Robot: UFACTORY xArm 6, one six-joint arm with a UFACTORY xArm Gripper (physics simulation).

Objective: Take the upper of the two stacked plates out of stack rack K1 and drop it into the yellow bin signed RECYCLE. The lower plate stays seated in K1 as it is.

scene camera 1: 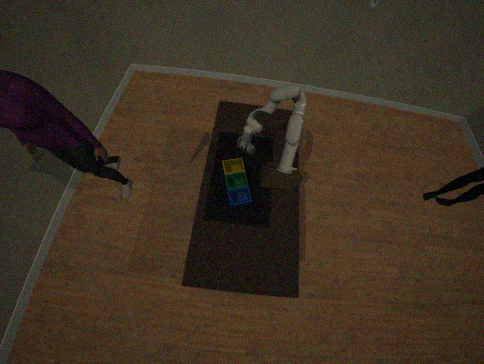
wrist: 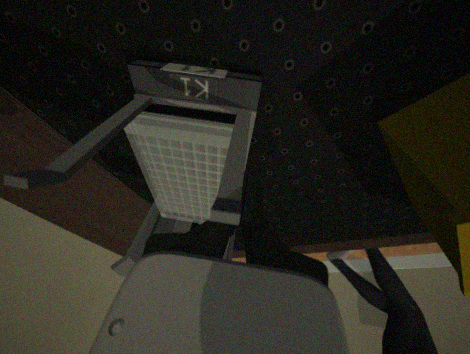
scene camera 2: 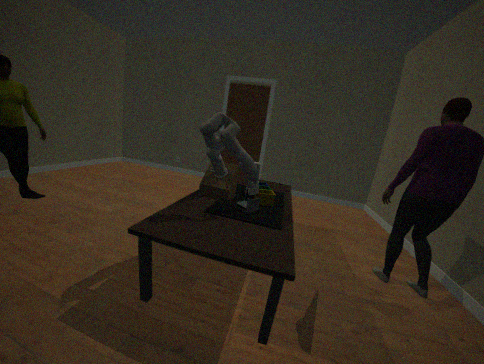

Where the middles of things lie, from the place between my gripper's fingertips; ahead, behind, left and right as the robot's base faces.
I see the gridded plate [wrist: 182, 159] 50 mm to the right of my hand and 20 mm behind it.
